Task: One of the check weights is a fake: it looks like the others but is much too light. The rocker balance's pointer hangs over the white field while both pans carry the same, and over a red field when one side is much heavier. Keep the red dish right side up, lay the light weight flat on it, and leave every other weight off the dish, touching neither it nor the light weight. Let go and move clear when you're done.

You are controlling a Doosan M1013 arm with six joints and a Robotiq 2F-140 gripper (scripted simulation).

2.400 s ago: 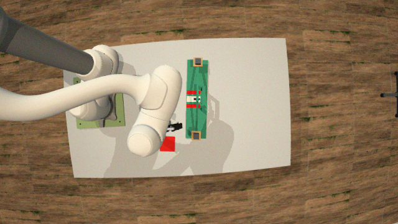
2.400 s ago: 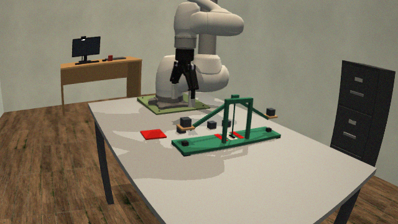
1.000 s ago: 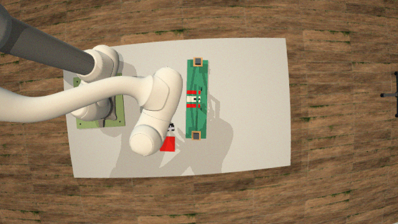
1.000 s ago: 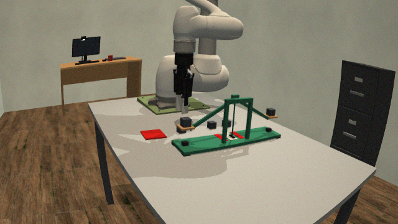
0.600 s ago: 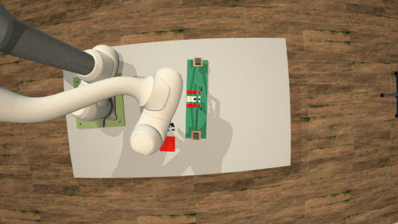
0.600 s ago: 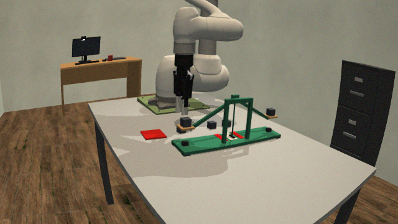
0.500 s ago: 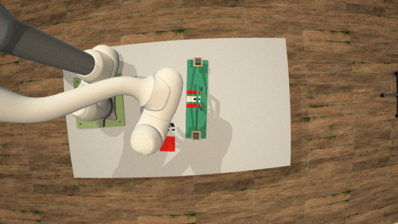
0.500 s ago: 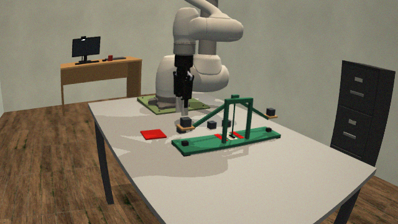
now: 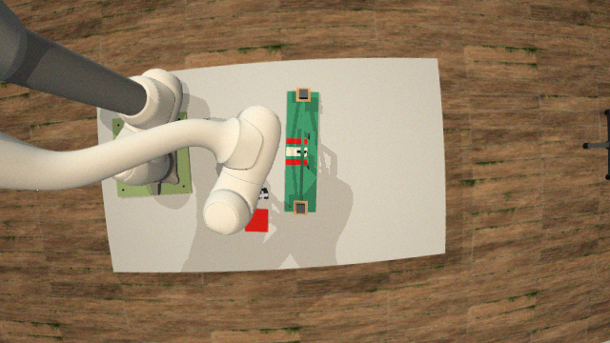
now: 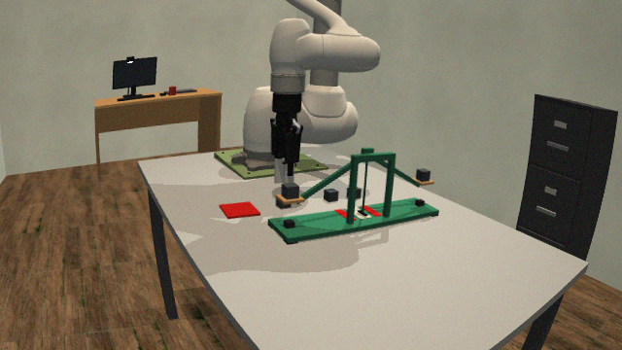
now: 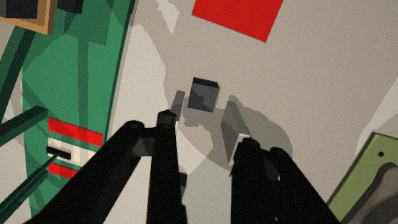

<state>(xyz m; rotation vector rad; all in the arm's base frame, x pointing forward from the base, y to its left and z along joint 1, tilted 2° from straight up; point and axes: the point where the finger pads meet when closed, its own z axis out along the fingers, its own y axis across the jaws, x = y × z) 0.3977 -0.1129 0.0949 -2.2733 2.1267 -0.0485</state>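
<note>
Right now my hand is 1 cm past the red dish, 13 cm to the left of it and 9 cm above it. The rest, counted from my hand: green rocker balance 17 cm ahead, 14 cm to the left.
</note>
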